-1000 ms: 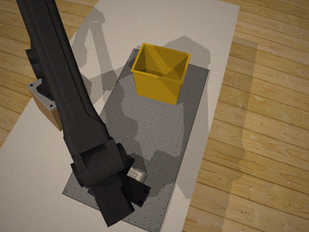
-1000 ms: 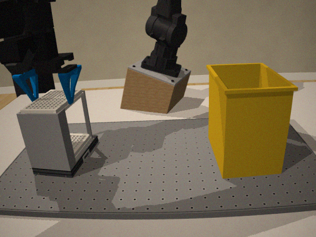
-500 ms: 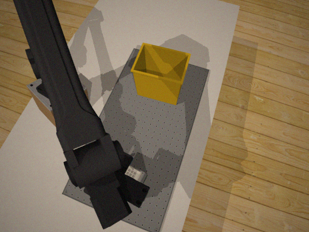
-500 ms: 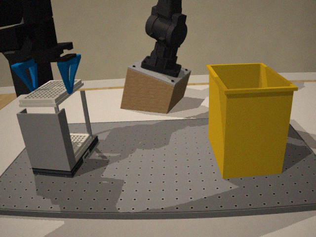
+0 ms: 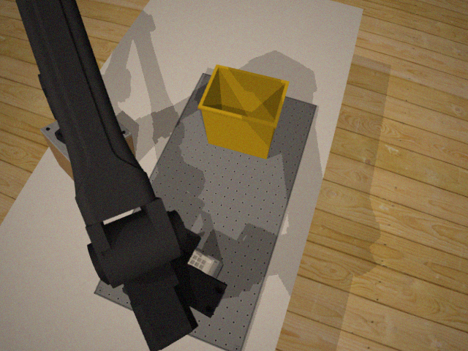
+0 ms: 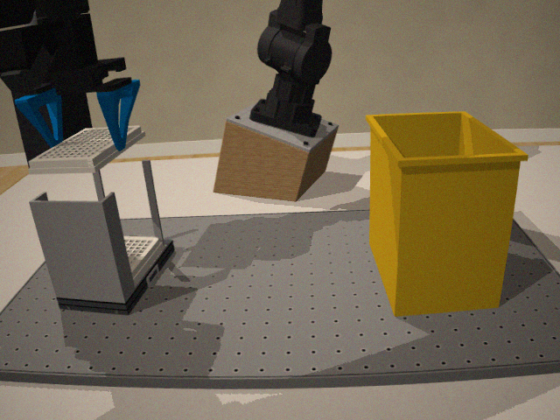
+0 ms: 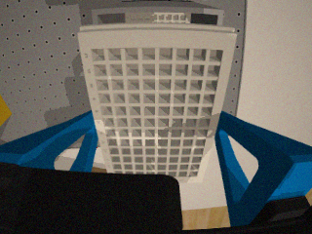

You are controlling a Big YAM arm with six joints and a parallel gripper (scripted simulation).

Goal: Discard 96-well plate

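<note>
Now: hand 390 mm to the right of the yellow bin W1, 100 mm above it and 70 mm past it.
</note>
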